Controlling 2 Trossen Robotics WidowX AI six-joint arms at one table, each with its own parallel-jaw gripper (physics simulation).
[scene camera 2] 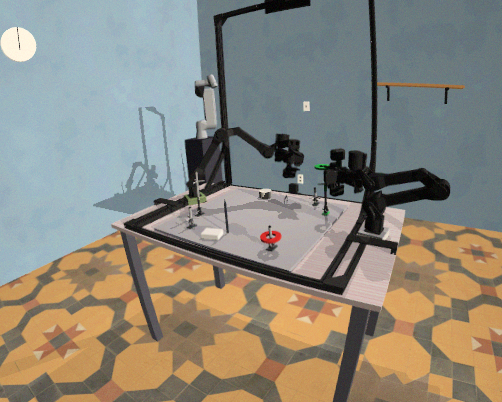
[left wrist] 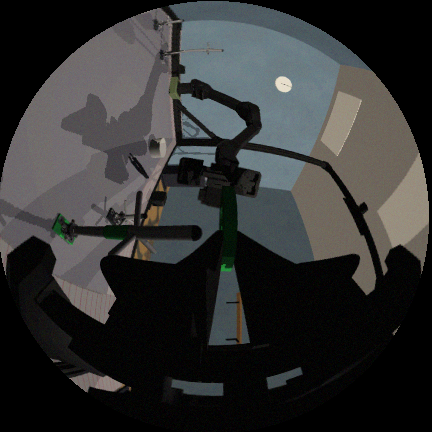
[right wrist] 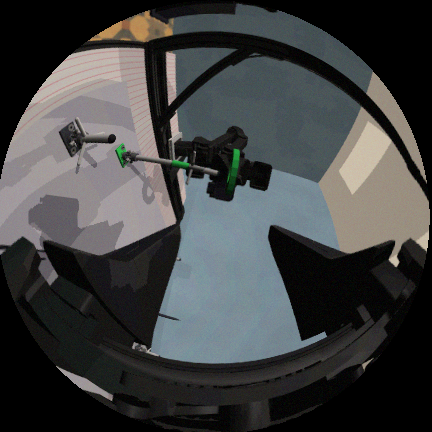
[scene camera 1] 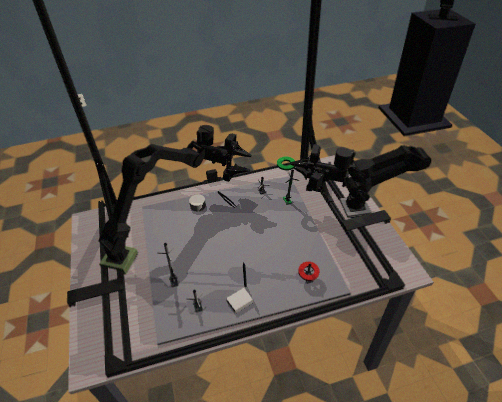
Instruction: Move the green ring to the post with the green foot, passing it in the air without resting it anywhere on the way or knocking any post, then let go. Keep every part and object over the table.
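Frame: origin at the left arm's base, x left, y up, z ahead, level; metres.
Seen in the pictures: left gripper, fingertip midpoint: (scene camera 2: 324,167) (left wrist: 226,235) (right wrist: 230,171) (scene camera 1: 290,164); right gripper, fingertip midpoint: (scene camera 2: 300,163) (left wrist: 217,177) (right wrist: 225,230) (scene camera 1: 250,163); left arm's base, origin of the base link: (scene camera 2: 374,230) (right wrist: 177,147) (scene camera 1: 355,205); right arm's base, origin of the base link: (scene camera 2: 194,195) (left wrist: 178,88) (scene camera 1: 117,255).
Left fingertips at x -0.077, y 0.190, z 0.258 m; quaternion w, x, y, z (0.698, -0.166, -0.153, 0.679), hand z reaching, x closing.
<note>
Pixels of each thing's top centre, then the offset from my left fingertips to it. "*": a spot on its surface instead.
- green ring, middle of its top: (left wrist: 231,228) (right wrist: 234,172) (scene camera 1: 286,162) (scene camera 2: 322,165) dx -0.009, dy +0.005, dz +0.014 m
- post with the green foot, surface spot: (left wrist: 165,232) * dx +0.013, dy -0.040, dz -0.009 m
- short post, surface spot: (right wrist: 100,138) * dx -0.088, dy -0.137, dz +0.098 m
- white cylinder, middle of its top: (left wrist: 162,147) (scene camera 1: 197,199) (scene camera 2: 265,190) dx -0.057, dy -0.175, dz +0.369 m
- dark tongs, middle of its top: (left wrist: 140,166) (scene camera 1: 226,198) dx -0.067, dy -0.200, dz +0.249 m
- red ring, middle of its top: (scene camera 2: 270,235) (scene camera 1: 309,269) dx +0.369, dy -0.157, dz +0.014 m
- tall post, surface spot: (scene camera 1: 169,260) * dx +0.302, dy -0.084, dz +0.469 m
- white block, middle of its top: (scene camera 1: 239,298) (scene camera 2: 211,231) dx +0.418, dy -0.190, dz +0.259 m
- dark spike, middle of its top: (scene camera 1: 243,261) dx +0.360, dy -0.070, dz +0.232 m
The green ring (scene camera 1: 280,164) (scene camera 2: 317,166) (left wrist: 228,215) (right wrist: 235,159) is held about level in the air, a little above the top of the post with the green foot (scene camera 1: 289,189) (scene camera 2: 325,192) (left wrist: 165,232) (right wrist: 152,160). In both wrist views the ring is roughly in line with the upright post, with a gap between them; in scene camera 1 it looks slightly left of the tip. My left gripper (scene camera 1: 296,163) (left wrist: 226,235) is shut on the ring's rim. My right gripper (scene camera 1: 250,162) (scene camera 2: 296,167) (right wrist: 225,230) is open and empty, in the air left of the ring.
A short post (scene camera 1: 262,186) (right wrist: 100,138) stands just left of the green-footed one. A white cylinder (scene camera 1: 197,202) and dark tongs (scene camera 1: 227,199) lie farther left. A red ring (scene camera 1: 302,274) is around a front post. A tall post (scene camera 1: 169,260), short post (scene camera 1: 197,302), white block (scene camera 1: 240,300) and dark spike (scene camera 1: 244,274) are at front.
</note>
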